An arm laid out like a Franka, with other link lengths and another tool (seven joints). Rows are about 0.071 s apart.
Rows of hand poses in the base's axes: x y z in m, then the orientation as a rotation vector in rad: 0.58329, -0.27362, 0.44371, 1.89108, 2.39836, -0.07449; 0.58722, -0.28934, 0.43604, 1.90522, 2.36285, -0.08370; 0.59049, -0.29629, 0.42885, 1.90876, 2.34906, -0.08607; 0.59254, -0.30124, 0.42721, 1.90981, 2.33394, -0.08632; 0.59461, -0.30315, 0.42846, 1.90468, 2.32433, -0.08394; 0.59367, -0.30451, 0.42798, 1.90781, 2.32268, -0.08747; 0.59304, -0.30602, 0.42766, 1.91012, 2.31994, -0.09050; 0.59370, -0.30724, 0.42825, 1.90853, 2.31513, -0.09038; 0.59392, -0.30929, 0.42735, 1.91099, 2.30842, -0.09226; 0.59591, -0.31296, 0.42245, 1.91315, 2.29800, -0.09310; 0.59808, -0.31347, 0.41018, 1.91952, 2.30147, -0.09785; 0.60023, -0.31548, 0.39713, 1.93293, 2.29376, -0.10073; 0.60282, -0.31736, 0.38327, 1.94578, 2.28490, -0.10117; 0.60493, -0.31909, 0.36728, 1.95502, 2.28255, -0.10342; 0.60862, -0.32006, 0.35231, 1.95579, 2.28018, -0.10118; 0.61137, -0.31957, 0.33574, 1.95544, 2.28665, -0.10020; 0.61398, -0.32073, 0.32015, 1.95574, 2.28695, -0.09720; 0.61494, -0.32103, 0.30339, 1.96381, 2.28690, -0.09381; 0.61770, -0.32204, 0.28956, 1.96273, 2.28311, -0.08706; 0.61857, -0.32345, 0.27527, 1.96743, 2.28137, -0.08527; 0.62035, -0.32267, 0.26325, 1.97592, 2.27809, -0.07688; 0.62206, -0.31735, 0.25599, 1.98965, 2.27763, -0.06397; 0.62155, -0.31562, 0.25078, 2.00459, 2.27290, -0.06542
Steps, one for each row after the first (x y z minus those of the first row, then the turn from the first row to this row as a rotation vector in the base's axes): 0.00393, -0.01572, -0.00767, -0.01617, -0.01176, -0.02156; 0.00720, -0.02267, -0.01486, -0.02259, -0.01765, -0.02894; 0.00925, -0.02762, -0.01650, -0.02959, -0.02641, -0.03552; 0.01132, -0.02953, -0.01525, -0.03514, -0.03577, -0.03659; 0.01038, -0.03089, -0.01573, -0.03643, -0.03380, -0.03900; 0.00975, -0.03240, -0.01605, -0.03832, -0.03310, -0.04141; 0.01041, -0.03362, -0.01546, -0.04123, -0.03685, -0.04251; 0.01063, -0.03567, -0.01636, -0.04439, -0.03901, -0.04657; 0.01262, -0.03934, -0.02126, -0.04893, -0.04403, -0.05196; 0.01479, -0.03985, -0.03353, -0.04701, -0.03684, -0.05405; 0.01694, -0.04186, -0.04658, -0.04656, -0.03396, -0.06432; 0.01953, -0.04374, -0.06044, -0.04562, -0.03306, -0.07468; 0.02164, -0.04547, -0.07643, -0.04397, -0.02910, -0.08053; 0.02533, -0.04644, -0.09140, -0.04365, -0.03114, -0.08184; 0.02808, -0.04595, -0.10797, -0.04023, -0.02781, -0.07897; 0.03069, -0.04711, -0.12356, -0.03846, -0.02879, -0.07891; 0.03165, -0.04741, -0.14032, -0.03339, -0.02643, -0.08303; 0.03441, -0.04842, -0.15415, -0.03225, -0.03217, -0.08383; 0.03528, -0.04983, -0.16844, -0.03020, -0.03173, -0.08693; 0.03706, -0.04905, -0.18046, -0.02393, -0.03323, -0.09244; 0.03877, -0.04373, -0.18772, -0.01183, -0.03235, -0.09934; 0.03826, -0.04200, -0.19293, -0.00844, -0.02729, -0.10899
